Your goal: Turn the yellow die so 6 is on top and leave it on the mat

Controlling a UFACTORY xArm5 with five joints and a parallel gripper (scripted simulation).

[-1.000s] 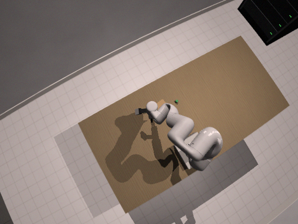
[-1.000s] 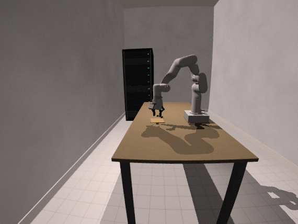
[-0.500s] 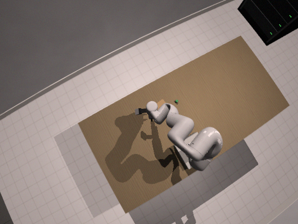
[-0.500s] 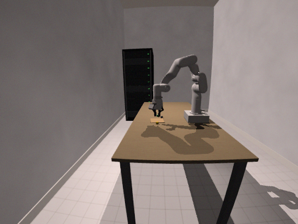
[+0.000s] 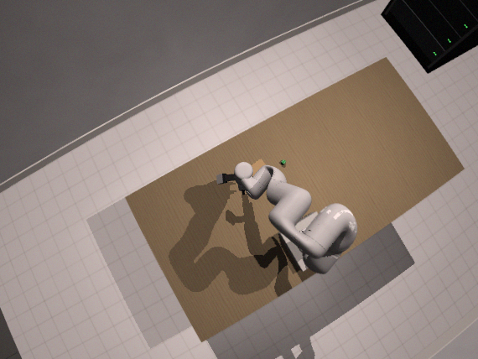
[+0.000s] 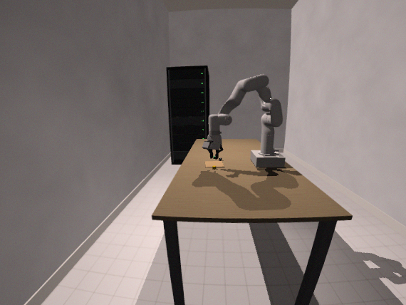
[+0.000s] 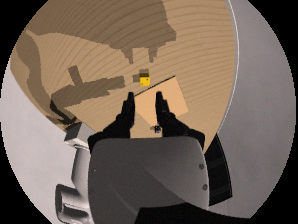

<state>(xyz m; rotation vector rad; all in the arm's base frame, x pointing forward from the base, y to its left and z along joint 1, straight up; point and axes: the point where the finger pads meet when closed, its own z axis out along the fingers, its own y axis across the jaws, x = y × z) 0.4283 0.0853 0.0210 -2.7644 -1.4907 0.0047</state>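
The yellow die is 90 mm below my hand. Also, from my hand: green die (260 mm to the right, 90 mm below, 40 mm behind); black die (200 mm to the right, 90 mm below, 80 mm behind); tan mat (100 mm to the right, 100 mm below, 10 mm behind).
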